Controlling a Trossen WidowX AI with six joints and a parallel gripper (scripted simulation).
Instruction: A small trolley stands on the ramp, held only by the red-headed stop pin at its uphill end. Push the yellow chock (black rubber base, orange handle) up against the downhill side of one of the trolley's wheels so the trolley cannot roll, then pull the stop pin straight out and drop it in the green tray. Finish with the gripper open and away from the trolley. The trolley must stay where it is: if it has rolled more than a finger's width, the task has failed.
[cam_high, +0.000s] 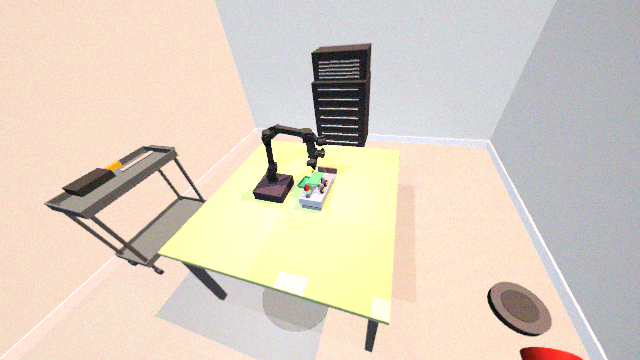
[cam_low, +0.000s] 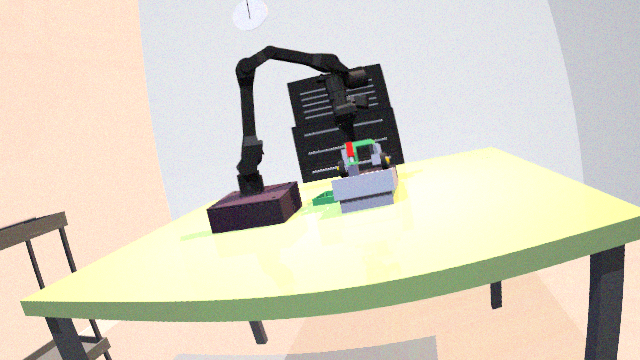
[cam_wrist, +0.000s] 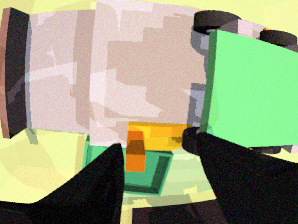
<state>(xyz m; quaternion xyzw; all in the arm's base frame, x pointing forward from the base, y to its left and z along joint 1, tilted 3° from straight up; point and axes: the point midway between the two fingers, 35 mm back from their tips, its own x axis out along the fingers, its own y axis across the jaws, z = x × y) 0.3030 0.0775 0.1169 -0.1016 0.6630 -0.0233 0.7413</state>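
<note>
The stop pin is 19 cm to the right of my gripper tip, 3 cm below it and 1 cm behind it. The rest, counted from my gripper tip: grey ramp 11 cm below, 10 cm to the right, 2 cm ahead; yellow chock 7 cm below, 3 cm behind, 2 cm to the right; green trolley 10 cm to the right, 5 cm below, 2 cm ahead.
</note>
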